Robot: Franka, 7 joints.
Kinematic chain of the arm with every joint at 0, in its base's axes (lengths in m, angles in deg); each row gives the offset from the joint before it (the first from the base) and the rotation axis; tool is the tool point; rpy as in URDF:
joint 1: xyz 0 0 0.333 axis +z
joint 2: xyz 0 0 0 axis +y
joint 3: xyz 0 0 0.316 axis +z
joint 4: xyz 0.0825 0 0 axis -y
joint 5: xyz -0.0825 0 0.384 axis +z
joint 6: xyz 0 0 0 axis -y
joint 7: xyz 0.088 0 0 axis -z
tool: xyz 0 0 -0.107 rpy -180 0 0
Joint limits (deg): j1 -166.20..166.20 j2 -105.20..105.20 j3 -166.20..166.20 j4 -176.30..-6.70 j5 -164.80..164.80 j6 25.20..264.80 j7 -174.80..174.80
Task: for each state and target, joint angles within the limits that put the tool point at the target. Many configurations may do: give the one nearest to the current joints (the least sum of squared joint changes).
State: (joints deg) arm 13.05 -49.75 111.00 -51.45 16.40 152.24 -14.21
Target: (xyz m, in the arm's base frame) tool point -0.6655 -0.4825 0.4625
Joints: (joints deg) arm 59.91 -57.23 132.37 -54.35 15.72 148.43 -14.21
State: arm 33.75 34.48 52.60 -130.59 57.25 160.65 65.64
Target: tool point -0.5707 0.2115 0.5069
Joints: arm 80.13 23.56 89.59 -113.43 54.51 154.66 65.64
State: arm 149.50 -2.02 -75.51 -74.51 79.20 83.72 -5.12
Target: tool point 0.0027 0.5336 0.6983
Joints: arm 151.33 -1.61 -73.62 -90.62 73.52 75.24 -5.12
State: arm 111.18 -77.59 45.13 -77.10 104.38 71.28 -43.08
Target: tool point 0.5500 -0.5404 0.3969
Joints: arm 159.13 -96.99 43.41 -49.66 112.65 68.22 -43.08
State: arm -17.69 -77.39 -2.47 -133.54 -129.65 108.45 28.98
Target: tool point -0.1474 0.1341 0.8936
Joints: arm -20.58 -93.58 12.88 -123.49 -131.82 108.12 28.98
